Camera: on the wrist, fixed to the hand. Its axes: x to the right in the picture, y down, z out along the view.
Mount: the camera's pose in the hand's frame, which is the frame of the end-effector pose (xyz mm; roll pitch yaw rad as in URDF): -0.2 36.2 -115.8 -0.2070 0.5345 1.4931
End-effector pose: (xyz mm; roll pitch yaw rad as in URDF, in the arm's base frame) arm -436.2 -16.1 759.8 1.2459 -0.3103 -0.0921
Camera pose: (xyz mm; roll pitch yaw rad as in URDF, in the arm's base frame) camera -424.4 104.6 757.2 -0.5169 -0.6942 1.6553
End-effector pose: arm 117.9 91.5 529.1 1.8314 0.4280 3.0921
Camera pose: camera 86.1 -9.6 588.2 0.9214 -1.0082 -2.6578
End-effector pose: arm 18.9 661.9 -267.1 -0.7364 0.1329 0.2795
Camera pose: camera 18.7 608.8 -376.2 0.0648 1.2665 2.0525
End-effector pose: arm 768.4 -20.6 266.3 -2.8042 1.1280 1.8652
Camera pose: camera 812.3 84.5 308.2 1.8371 -0.0239 0.5023
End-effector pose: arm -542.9 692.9 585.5 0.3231 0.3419 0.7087
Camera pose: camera -614.3 725.3 492.9 0.1683 0.2227 2.2874
